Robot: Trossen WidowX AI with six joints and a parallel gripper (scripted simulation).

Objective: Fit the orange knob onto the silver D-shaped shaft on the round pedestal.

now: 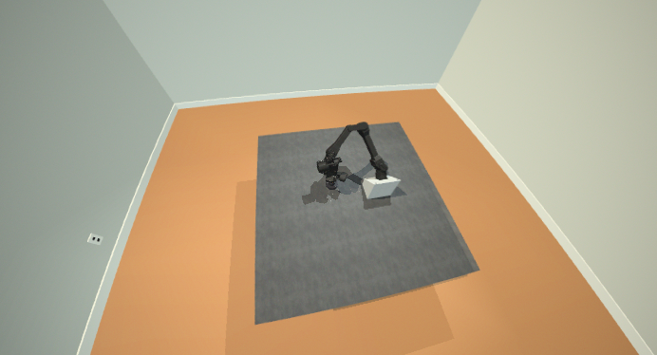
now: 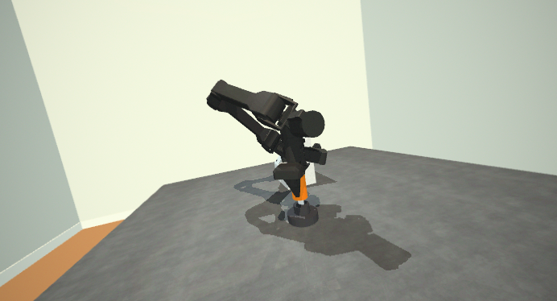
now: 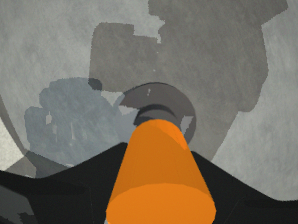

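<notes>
Now: the orange knob 30 mm above my gripper tip. The rest, counted from my gripper tip: round pedestal 40 mm below.
</notes>
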